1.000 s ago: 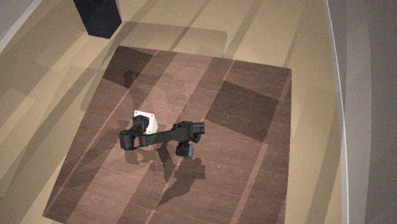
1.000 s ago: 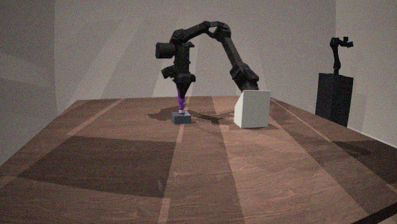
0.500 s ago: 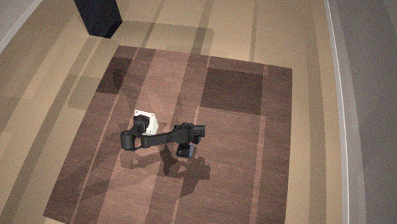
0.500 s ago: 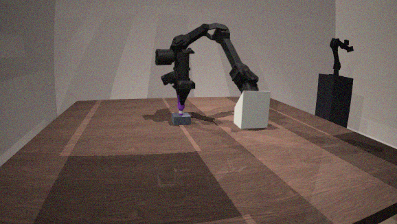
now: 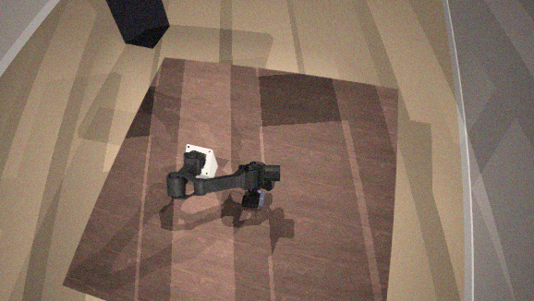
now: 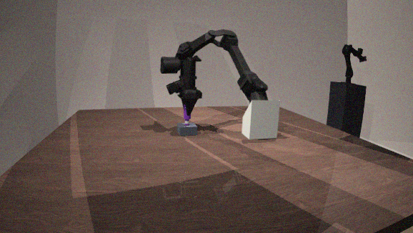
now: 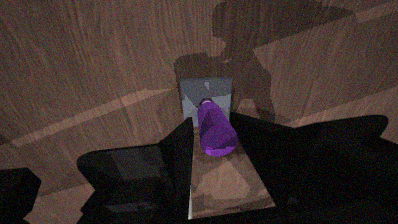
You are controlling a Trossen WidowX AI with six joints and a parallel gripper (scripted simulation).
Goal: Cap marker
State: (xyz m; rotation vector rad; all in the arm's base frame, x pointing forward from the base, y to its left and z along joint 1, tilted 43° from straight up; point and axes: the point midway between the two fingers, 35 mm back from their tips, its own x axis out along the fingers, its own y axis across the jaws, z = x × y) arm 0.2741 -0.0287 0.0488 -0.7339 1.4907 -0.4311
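The purple marker cap lies 1 cm above my gripper tip. The rest, counted from my gripper tip: grey holder block: 6 cm below.
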